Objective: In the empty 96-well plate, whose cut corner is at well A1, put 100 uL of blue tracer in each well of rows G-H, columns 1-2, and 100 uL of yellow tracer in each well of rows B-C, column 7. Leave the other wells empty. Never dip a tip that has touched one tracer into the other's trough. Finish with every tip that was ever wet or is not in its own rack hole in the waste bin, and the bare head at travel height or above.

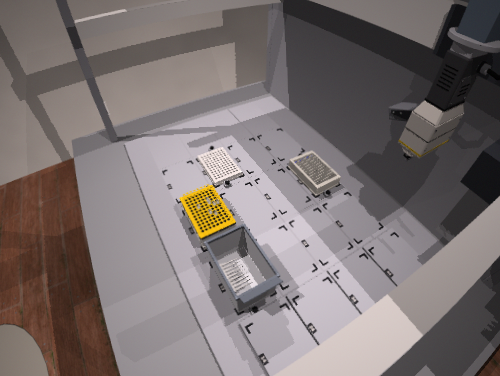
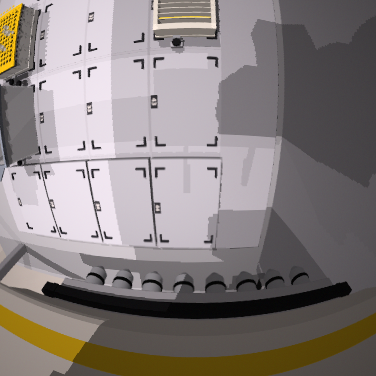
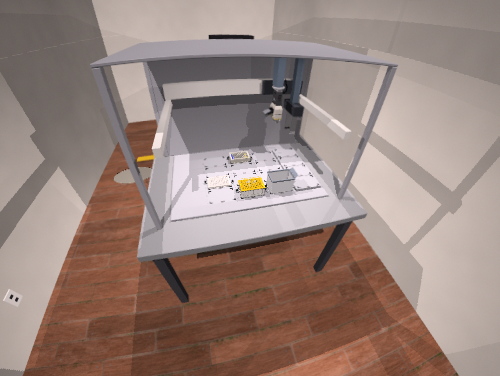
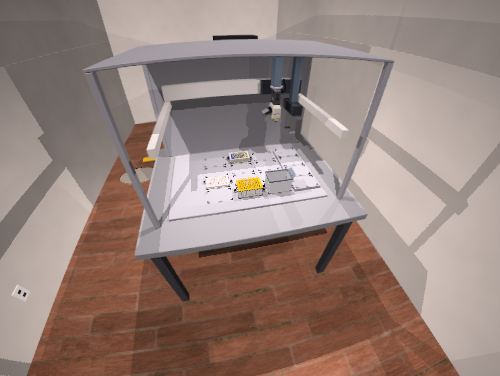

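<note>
The pipetting head [image 1: 424, 131] [image 3: 277, 113] [image 4: 275, 113] hangs high at the back right; its nozzles [image 2: 184, 283] show no tips. The parked plate gripper [image 3: 289, 129] [image 4: 289, 129] hangs beside it, too small to read its fingers. The white 96-well plate [image 1: 220, 165] [image 3: 218, 181] [image 4: 217, 181] lies on the deck; well contents cannot be read. The yellow tip rack [image 1: 207, 211] [image 2: 9, 42] [image 3: 251, 184] [image 4: 249, 184] has paler patches among its holes. The trough holder [image 1: 315, 171] [image 2: 185, 33] [image 3: 240, 157] [image 4: 239, 157] shows blue and yellow. The grey waste bin [image 1: 260, 291] [image 2: 19, 120] has pale stripes inside, unclear whether tips.
The waste bin stands right beside the tip rack, its walls rising from the deck. Frame posts [image 3: 367, 131] [image 4: 366, 131] stand at the deck's front corners, and a white side rail [image 3: 324, 116] [image 4: 322, 116] runs along the right.
</note>
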